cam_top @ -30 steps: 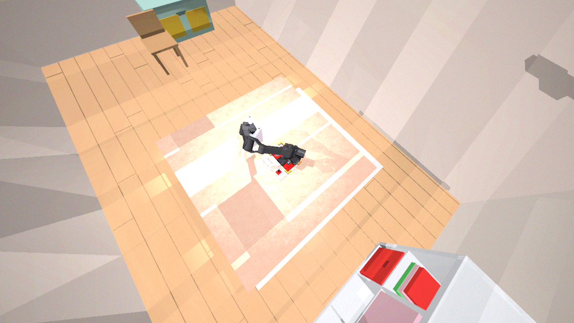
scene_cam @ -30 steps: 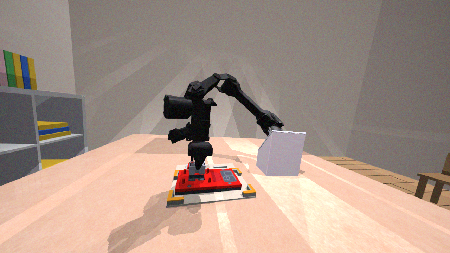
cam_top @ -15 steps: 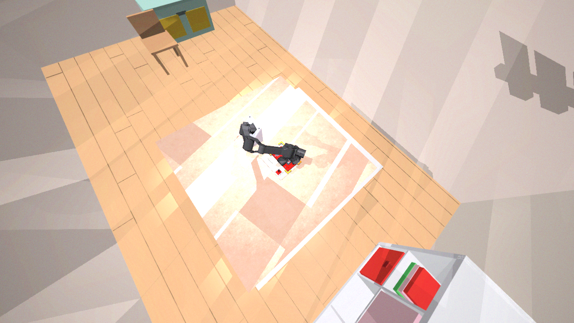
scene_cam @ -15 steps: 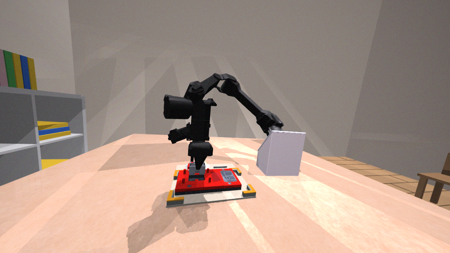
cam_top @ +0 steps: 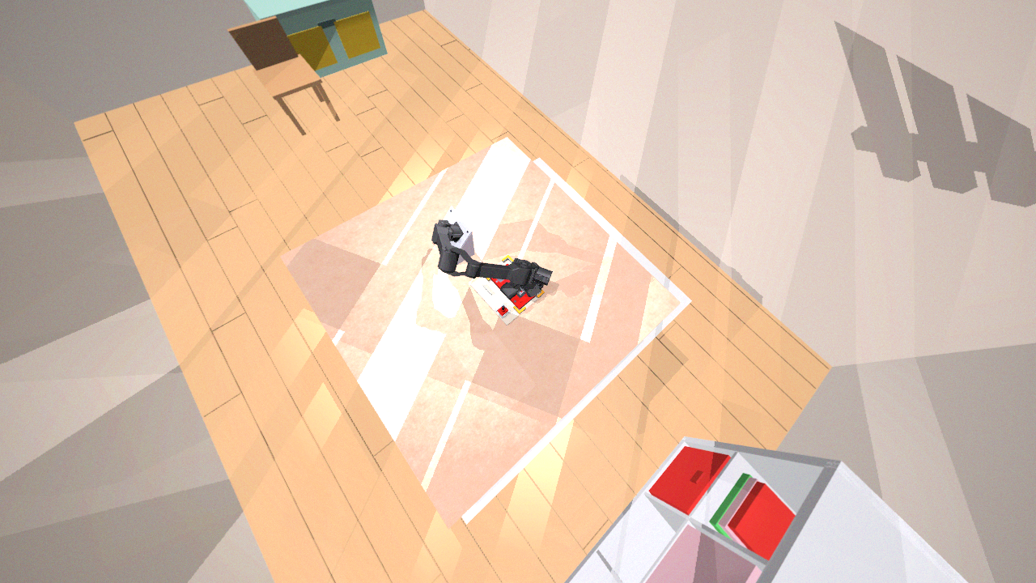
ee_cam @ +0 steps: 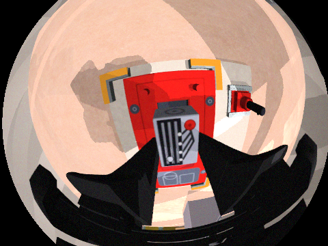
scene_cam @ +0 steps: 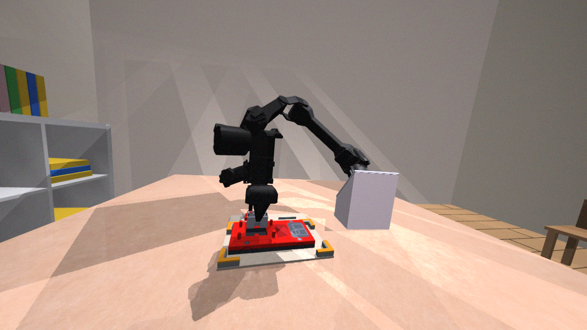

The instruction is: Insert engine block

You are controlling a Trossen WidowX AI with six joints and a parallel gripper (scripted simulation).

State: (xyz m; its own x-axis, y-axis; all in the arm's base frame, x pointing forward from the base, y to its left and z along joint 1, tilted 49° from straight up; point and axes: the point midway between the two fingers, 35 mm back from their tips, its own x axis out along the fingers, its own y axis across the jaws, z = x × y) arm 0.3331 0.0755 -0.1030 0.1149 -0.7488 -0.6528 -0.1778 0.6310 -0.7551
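Right now my gripper tip is 10 mm above the grey engine block. From my gripper tip the other things lie so: black post: 110 mm to the right, 30 mm below, 30 mm ahead.
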